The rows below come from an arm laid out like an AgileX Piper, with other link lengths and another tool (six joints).
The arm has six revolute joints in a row. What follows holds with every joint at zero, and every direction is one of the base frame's. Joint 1 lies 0.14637 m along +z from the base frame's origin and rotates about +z. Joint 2 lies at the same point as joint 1 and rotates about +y. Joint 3 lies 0.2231 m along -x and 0.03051 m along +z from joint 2 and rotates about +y. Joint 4 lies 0.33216 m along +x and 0.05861 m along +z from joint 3 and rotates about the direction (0.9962, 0, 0.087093). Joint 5 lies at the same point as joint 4 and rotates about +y. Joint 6 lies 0.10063 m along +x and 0.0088 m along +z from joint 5 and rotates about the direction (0.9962, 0, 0.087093). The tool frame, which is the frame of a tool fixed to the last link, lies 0.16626 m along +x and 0.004 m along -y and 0.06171 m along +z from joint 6; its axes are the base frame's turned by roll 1.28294, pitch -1.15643 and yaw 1.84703 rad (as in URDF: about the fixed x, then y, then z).
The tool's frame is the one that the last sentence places.
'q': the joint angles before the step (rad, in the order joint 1, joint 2, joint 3, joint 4, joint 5, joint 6). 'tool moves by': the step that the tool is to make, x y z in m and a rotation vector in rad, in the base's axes. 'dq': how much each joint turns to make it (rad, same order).
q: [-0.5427 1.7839 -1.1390 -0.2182 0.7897 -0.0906]
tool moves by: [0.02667 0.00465 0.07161 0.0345 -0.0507 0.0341]
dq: [-0.0001 -0.0568 -0.1535 0.1062 0.1732 -0.1103]
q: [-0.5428 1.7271 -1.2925 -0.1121 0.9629 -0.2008]
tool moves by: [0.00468 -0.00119 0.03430 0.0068 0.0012 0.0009]
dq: [0.0000 -0.0070 -0.0974 0.0133 0.1081 -0.0163]
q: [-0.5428 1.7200 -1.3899 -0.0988 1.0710 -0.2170]
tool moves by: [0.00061 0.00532 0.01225 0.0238 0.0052 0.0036]
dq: [0.0000 0.0000 -0.0430 0.0229 0.0588 -0.0141]
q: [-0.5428 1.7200 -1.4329 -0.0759 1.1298 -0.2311]
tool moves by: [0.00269 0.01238 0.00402 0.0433 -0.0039 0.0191]
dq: [0.0000 0.0001 -0.0187 0.0474 0.0362 -0.0308]
